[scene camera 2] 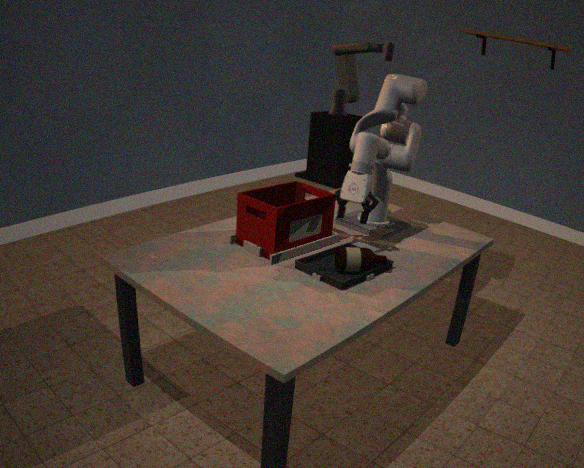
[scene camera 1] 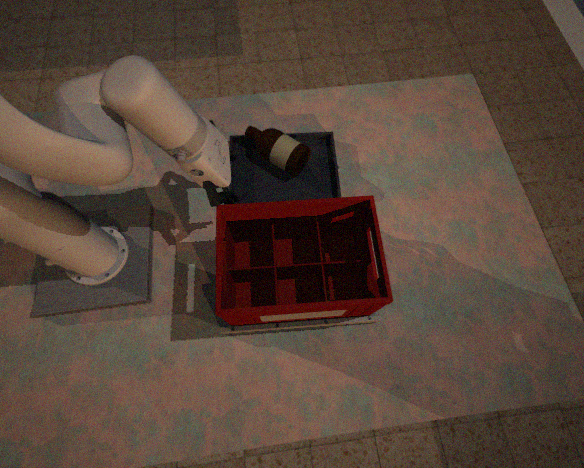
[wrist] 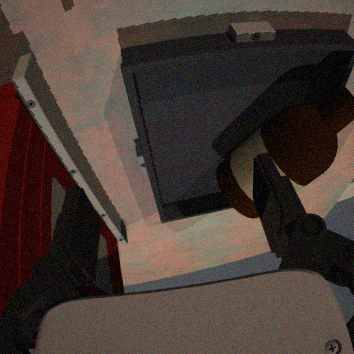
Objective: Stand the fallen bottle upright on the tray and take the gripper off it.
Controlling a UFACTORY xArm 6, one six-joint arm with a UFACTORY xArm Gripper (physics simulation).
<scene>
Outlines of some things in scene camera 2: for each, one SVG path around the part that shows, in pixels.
My gripper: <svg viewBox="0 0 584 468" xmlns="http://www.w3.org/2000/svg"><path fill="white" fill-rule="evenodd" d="M351 169L345 176L342 189L335 191L336 200L339 205L337 217L344 218L345 205L349 201L362 204L364 210L361 213L360 223L366 224L369 213L379 203L373 195L374 176L370 173Z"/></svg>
A brown bottle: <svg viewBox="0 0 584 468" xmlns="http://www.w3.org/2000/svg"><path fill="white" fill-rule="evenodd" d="M336 248L336 271L367 272L373 269L375 265L387 263L386 256L375 255L369 248Z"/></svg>
</scene>
